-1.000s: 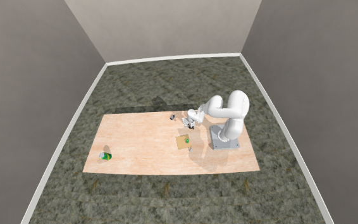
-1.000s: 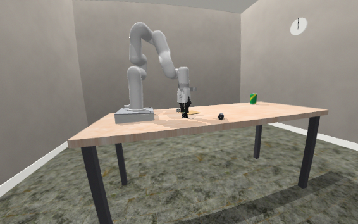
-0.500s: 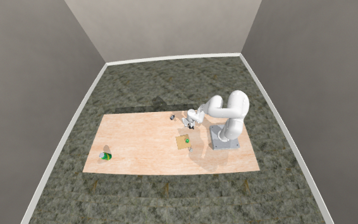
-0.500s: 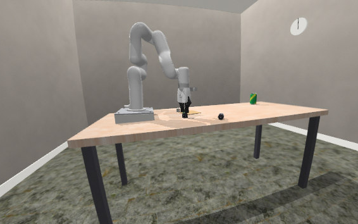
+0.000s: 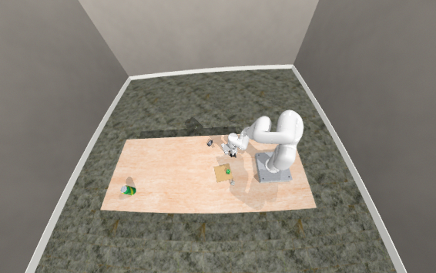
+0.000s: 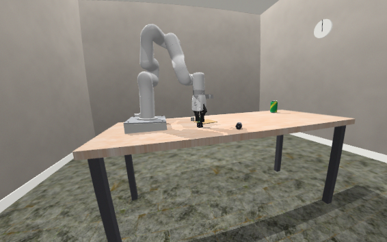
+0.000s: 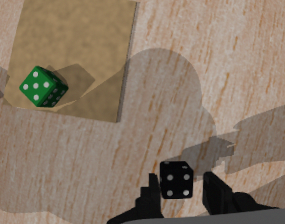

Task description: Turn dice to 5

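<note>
Now: the black die 40 mm below my hand. Also, from my hand: green die: 20 mm ahead, 160 mm to the left, 40 mm below; dark tool: 220 mm ahead, 110 mm to the right, 40 mm below; tan mat: 60 mm ahead, 170 mm to the left, 50 mm below.
</note>
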